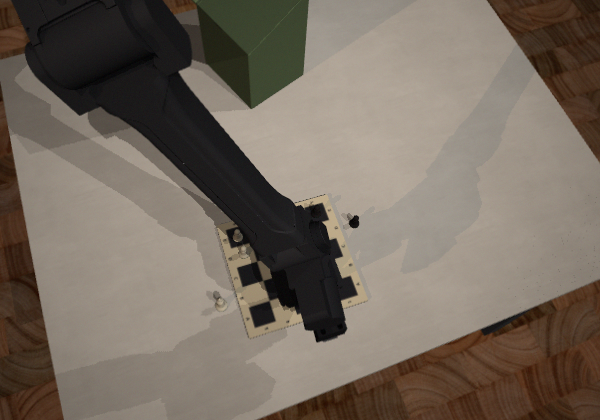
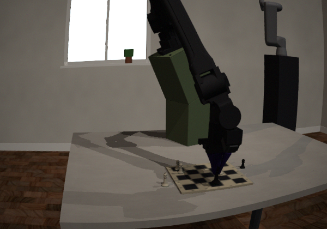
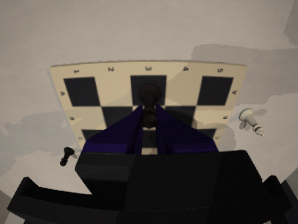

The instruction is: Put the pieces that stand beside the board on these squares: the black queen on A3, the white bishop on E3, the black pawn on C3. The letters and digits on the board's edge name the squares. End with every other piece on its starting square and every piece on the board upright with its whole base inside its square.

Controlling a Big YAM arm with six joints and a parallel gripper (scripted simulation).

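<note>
Right now my hand is 1 cm above the black queen. The rest, counted from my hand: chessboard: 7 cm behind, 4 cm below, 1 cm to the left; then white bishop: 14 cm to the right, 4 cm behind, 2 cm below.
</note>
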